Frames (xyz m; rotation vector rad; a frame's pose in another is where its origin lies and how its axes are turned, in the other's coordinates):
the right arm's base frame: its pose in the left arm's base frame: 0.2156 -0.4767 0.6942 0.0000 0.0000 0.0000
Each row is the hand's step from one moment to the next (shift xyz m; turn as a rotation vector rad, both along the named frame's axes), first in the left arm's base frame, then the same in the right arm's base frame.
Working: the left arm's base frame: its pose in the right arm's base frame: -0.2156 0.4767 -0.6942 0.0000 0.0000 0.0000

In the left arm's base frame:
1: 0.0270 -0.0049 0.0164 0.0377 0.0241 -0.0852
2: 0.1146 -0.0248 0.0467 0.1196 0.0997 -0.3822
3: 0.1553 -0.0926 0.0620 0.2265 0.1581 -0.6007
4: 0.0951 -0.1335 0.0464 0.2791 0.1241 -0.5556
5: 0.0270 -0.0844 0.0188 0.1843 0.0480 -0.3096
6: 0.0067 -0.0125 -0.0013 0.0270 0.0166 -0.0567
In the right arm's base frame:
1: 0.0270 -0.0049 0.0164 0.0377 0.0241 -0.0852
2: 0.1146 -0.0248 0.0467 0.1196 0.0997 -0.3822
3: 0.1553 -0.0926 0.0620 0.2265 0.1581 -0.6007
4: 0.0951 -0.1335 0.0464 0.2791 0.1241 -0.5556
5: 0.0270 -0.0844 0.0188 0.1843 0.0480 -0.3096
6: 0.0067 -0.0125 -0.0013 0.0270 0.0166 -0.0567

